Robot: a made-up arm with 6 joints.
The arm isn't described. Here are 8 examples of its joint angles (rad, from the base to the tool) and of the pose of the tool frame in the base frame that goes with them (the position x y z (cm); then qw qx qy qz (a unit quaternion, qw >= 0)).
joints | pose
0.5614 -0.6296 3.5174 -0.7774 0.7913 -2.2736 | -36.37 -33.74 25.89 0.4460 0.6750 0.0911 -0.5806
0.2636 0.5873 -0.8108 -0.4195 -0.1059 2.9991 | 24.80 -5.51 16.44 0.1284 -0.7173 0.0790 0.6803
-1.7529 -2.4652 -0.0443 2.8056 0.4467 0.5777 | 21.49 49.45 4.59 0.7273 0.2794 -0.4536 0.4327
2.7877 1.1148 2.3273 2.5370 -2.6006 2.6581 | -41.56 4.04 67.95 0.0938 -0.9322 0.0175 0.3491
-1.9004 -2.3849 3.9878 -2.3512 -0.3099 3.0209 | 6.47 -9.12 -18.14 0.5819 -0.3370 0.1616 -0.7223
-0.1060 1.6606 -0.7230 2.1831 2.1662 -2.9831 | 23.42 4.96 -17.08 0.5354 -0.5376 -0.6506 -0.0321
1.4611 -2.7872 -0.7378 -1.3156 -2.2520 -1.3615 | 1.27 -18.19 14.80 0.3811 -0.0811 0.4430 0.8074
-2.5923 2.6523 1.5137 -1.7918 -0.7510 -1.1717 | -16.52 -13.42 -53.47 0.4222 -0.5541 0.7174 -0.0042
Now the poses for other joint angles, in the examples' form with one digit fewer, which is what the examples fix.
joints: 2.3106 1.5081 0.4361 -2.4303 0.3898 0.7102
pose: -39.6 28.9 -13.7 0.722 -0.081 0.626 0.283
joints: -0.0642 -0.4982 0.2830 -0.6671 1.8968 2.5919
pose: 9.5 -10.8 69.4 0.296 -0.136 -0.078 -0.942
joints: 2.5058 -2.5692 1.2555 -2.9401 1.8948 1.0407
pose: 31.8 -39.2 -35.4 0.599 -0.578 -0.378 -0.405
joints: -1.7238 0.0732 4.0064 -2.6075 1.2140 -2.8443
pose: 14.8 23.0 37.6 0.061 0.568 0.738 0.359
